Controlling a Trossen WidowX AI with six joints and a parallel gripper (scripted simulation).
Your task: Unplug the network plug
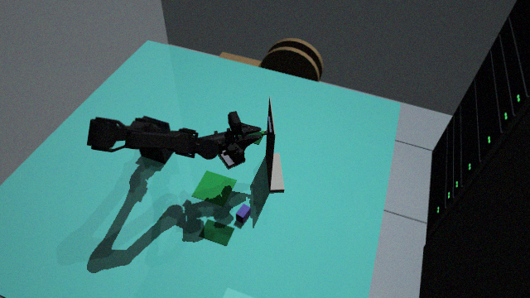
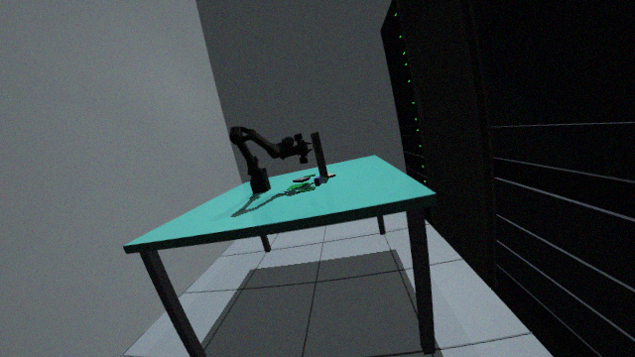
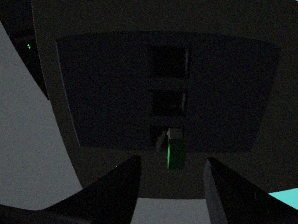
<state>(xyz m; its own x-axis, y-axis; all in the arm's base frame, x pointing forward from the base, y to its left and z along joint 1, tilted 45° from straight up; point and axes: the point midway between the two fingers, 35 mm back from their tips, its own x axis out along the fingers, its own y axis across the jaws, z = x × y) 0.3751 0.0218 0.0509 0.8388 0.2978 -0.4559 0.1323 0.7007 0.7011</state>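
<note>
My gripper tip is now 20 mm short of the network plug and 10 mm to the right of it. Also, from my gripper tip: upright panel (40 mm ahead, 80 mm below); then purple cube (10 mm behind, 190 mm to the right, 200 mm below); then grey pad (120 mm behind, 60 mm to the left, 210 mm below).
</note>
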